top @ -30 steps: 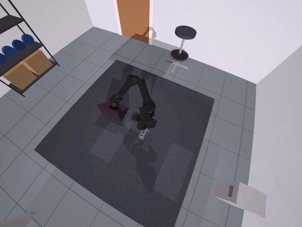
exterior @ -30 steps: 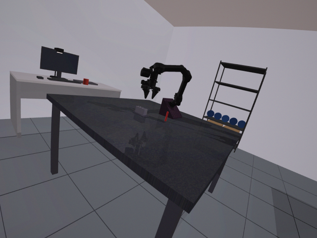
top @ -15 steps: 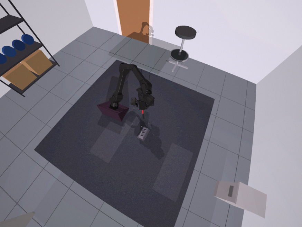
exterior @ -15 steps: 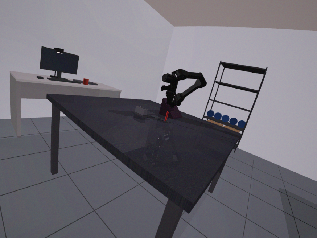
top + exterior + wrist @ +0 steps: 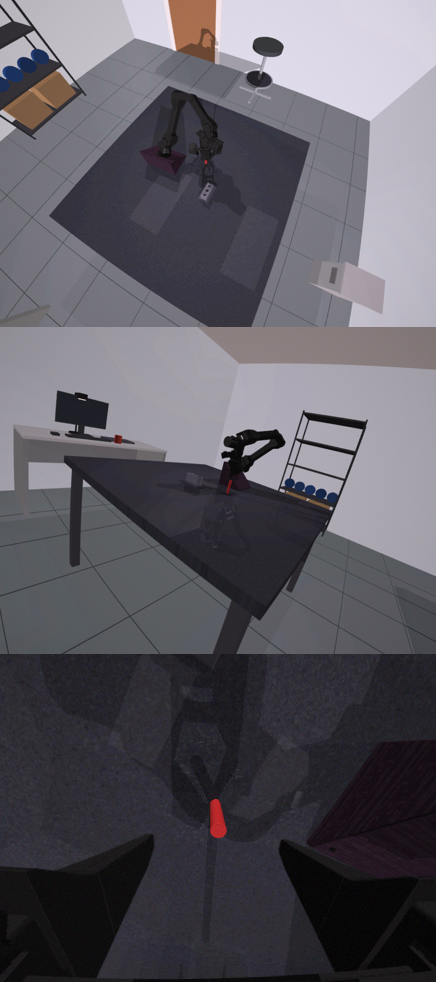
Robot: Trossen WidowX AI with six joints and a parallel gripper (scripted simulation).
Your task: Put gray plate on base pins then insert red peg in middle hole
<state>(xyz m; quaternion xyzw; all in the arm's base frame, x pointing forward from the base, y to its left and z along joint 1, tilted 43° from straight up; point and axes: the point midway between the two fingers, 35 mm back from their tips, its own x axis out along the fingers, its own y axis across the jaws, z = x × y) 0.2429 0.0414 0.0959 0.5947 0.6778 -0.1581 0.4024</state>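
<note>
Right now the red peg is 7 cm below my gripper tip. From my gripper tip the other things lie so: flat base 9 cm ahead, 19 cm to the right, 10 cm below; gray plate 9 cm ahead, 19 cm to the right, 6 cm below.
</note>
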